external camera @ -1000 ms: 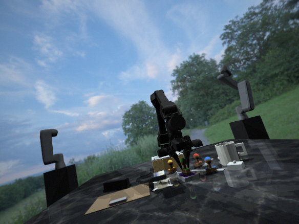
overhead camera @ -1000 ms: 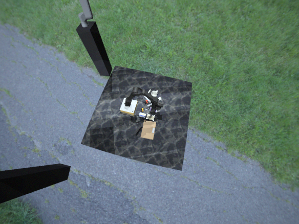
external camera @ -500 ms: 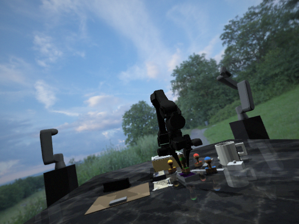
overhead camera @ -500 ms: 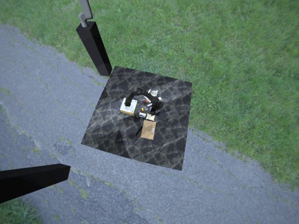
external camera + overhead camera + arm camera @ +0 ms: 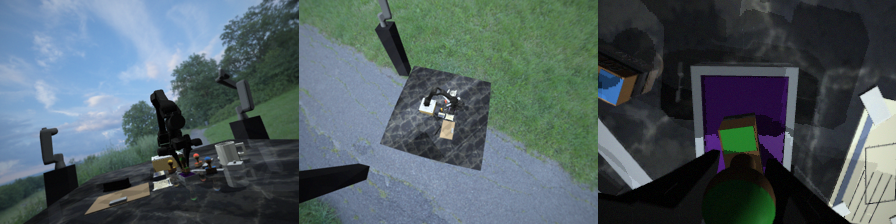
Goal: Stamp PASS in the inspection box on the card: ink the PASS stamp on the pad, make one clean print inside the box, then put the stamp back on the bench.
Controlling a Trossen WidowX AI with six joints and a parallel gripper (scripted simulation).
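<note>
Right now my gripper tip is right at the green-knobbed stamp. From my gripper tip the other things lie so: purple ink pad (4 cm below); then pale card (11 cm to the right, 4 cm below, 2 cm behind); then blue-knobbed stamp (9 cm to the left, 4 cm ahead, 2 cm below).
</note>
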